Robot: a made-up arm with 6 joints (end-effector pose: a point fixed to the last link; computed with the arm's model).
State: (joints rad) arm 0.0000 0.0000 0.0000 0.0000 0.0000 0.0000
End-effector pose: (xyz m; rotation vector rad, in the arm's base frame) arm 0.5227 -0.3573 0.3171 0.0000 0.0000 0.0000
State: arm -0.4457 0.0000 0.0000 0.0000 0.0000 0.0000
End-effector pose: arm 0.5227 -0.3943 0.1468 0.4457 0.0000 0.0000
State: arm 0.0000 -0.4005 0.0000 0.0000 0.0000 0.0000
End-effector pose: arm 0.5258 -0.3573 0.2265 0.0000 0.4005 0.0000
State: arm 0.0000 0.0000 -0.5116 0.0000 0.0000 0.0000
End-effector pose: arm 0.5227 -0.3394 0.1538 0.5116 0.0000 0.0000
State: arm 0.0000 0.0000 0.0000 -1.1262 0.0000 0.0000
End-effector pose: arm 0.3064 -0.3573 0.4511 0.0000 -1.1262 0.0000
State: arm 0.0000 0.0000 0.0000 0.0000 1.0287 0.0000
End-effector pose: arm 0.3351 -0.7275 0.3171 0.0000 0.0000 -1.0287
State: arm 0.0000 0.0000 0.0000 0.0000 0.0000 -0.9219
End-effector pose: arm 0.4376 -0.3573 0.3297 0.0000 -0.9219 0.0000
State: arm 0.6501 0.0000 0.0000 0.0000 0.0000 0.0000
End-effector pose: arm 0.5227 -0.1835 0.4993 -0.6501 0.0000 0.0000
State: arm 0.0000 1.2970 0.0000 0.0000 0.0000 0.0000
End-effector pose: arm 0.3101 -0.3573 0.4918 0.0000 -1.2970 0.0000
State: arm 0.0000 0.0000 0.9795 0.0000 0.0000 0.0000
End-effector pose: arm 0.5227 -0.1757 0.5627 -0.9795 0.0000 0.0000
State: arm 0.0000 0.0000 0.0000 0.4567 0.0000 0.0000
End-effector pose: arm 0.5467 -0.3573 0.2119 0.0000 0.4567 0.0000
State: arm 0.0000 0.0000 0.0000 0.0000 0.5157 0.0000
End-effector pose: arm 0.4773 -0.5676 0.3171 0.0000 0.0000 -0.5157
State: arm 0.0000 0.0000 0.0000 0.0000 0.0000 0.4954
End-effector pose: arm 0.5538 -0.3573 0.2813 0.0000 0.4954 0.0000
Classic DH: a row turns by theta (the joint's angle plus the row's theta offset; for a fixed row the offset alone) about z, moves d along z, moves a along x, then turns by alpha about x. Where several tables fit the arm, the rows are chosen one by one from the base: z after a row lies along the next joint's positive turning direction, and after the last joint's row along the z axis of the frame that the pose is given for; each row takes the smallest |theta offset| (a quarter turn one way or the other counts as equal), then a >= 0, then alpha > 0; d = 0 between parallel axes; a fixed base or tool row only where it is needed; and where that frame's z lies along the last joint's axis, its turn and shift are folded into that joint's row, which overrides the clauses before.
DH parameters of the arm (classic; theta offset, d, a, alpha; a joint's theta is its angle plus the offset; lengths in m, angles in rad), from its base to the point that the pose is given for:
base (fixed): -1.5708 0.1503 0 1.5708
joint 1: 1.5708 -0.3011 0.1139 1.5708
joint 2: 0 0.0361 0.0054 -1.5708
joint 3: 0 -0.0073 -0.0568 -1.5708
joint 4: -1.5708 -0.3403 0.2071 1.5708
joint 5: 0 -0.0249 -0.3661 -1.5708
joint 6: 0 0.0191 -0.0553 -1.5708
tool (fixed): 3.1416 0.0794 0 0

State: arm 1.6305 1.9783 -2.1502 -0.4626 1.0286 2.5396
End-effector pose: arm 0.7143 0.3075 -0.2872 0.8808 -2.8459 -0.9693
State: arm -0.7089 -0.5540 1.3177 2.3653 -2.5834 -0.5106
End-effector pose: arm 0.8183 0.0819 0.2839 2.0421 1.2447 -0.1188
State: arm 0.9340 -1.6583 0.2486 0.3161 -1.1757 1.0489
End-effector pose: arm 0.2606 0.1490 0.2003 0.4110 3.0037 0.2152
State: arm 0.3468 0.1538 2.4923 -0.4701 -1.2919 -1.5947
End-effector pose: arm 0.1309 0.0399 0.3201 -1.0698 0.9221 1.8742
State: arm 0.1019 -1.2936 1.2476 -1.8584 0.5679 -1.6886
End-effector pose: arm 0.7083 -0.1915 0.4757 0.6820 -2.0077 0.5410
